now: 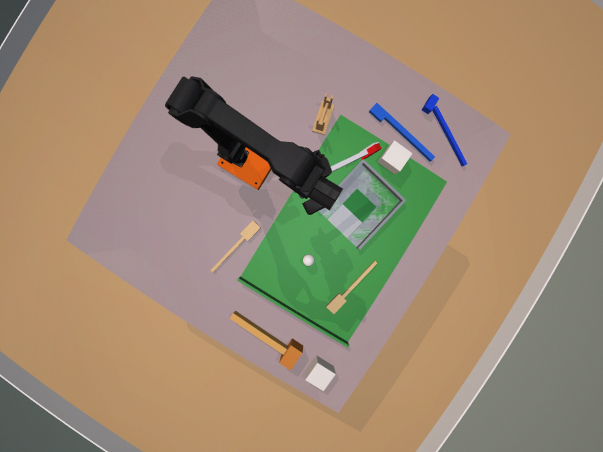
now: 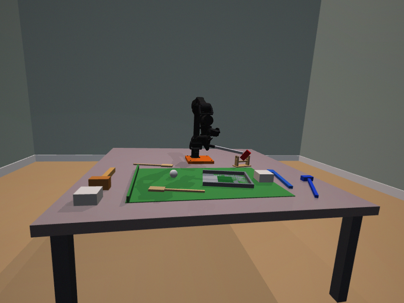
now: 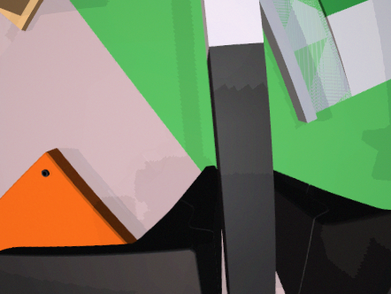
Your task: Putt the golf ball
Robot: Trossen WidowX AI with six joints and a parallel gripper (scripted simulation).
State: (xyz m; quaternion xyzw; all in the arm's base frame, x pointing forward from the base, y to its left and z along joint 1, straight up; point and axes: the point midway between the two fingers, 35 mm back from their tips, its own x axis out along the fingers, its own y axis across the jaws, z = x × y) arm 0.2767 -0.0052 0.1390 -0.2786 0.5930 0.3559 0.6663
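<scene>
Right now the red putter is 70 mm ahead of my gripper tip, 100 mm to the left of it and 10 mm above it. Round my gripper tip: wooden stand (60 mm behind, 270 mm to the left, 90 mm below); white golf ball (130 mm ahead, 230 mm to the right, 100 mm below).
</scene>
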